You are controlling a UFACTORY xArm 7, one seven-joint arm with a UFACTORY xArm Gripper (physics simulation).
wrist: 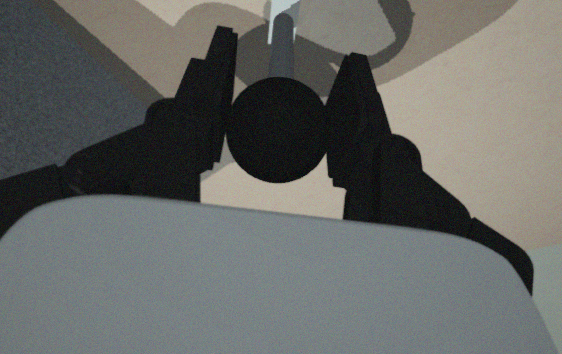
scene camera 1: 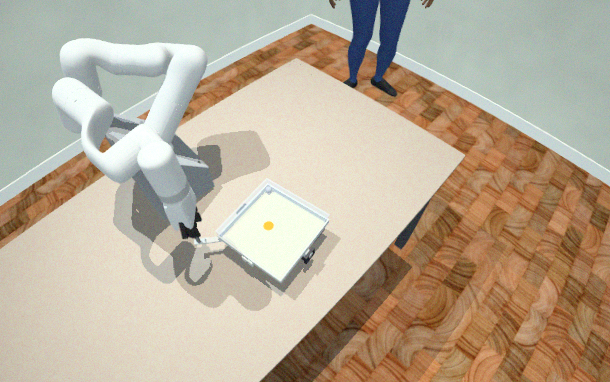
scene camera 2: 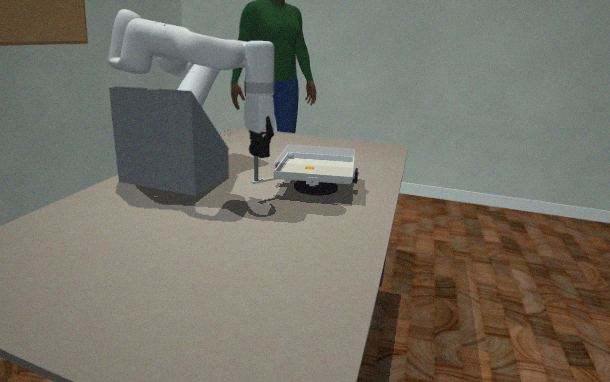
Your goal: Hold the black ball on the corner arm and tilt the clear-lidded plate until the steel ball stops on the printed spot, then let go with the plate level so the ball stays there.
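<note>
The clear-lidded plate [scene camera 1: 287,250] [scene camera 2: 337,172] is a square, pale tray with raised walls and looks close to level; a slight tilt is hard to judge. The steel ball [scene camera 1: 268,189] is inside at the far corner in scene camera 1, apart from the orange printed spot [scene camera 1: 268,226] [scene camera 2: 309,168]. I cannot make out the ball in scene camera 2. The corner arm [scene camera 1: 209,241] [scene camera 2: 263,180] runs out from the plate's left corner to an upright post [scene camera 2: 256,170]. My gripper [scene camera 1: 192,233] [scene camera 2: 259,149] [wrist: 285,73] is shut on the black ball [wrist: 277,129] atop that post.
A black round base [scene camera 2: 316,188] stands under the plate. A dark knob [scene camera 1: 308,256] [scene camera 2: 355,175] is on its right side. The grey robot pedestal [scene camera 1: 202,175] [scene camera 2: 155,140] stands left of the plate. A person [scene camera 1: 387,30] [scene camera 2: 272,42] stands beyond the table.
</note>
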